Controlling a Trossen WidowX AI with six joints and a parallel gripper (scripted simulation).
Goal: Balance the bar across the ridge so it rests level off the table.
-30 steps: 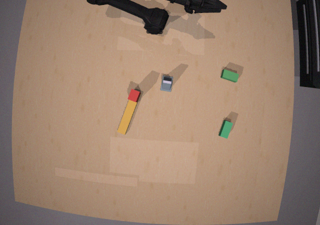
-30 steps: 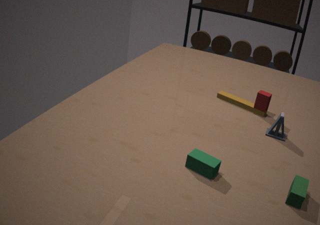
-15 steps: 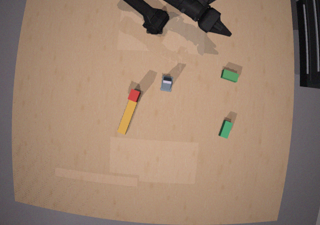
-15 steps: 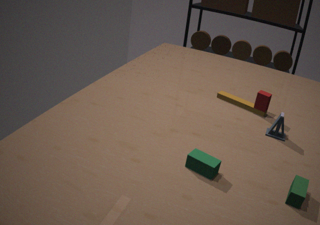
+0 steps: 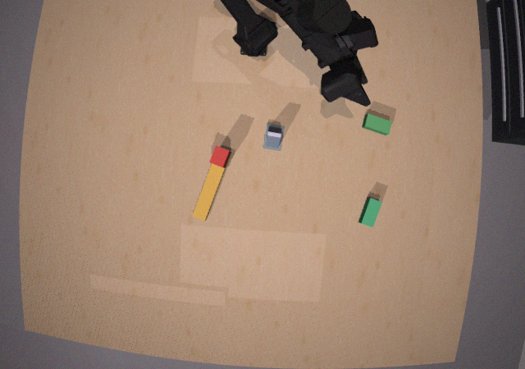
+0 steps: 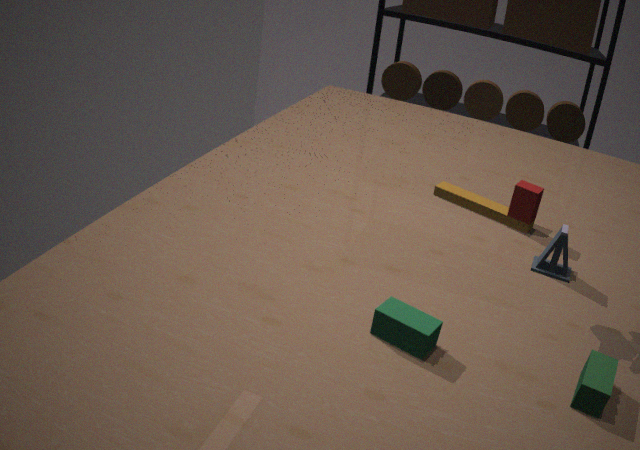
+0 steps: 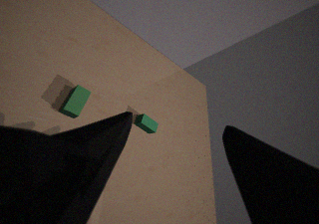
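The ridge lies 26 cm below my gripper tip, 15 cm to the right of it and 6 cm ahead of it.
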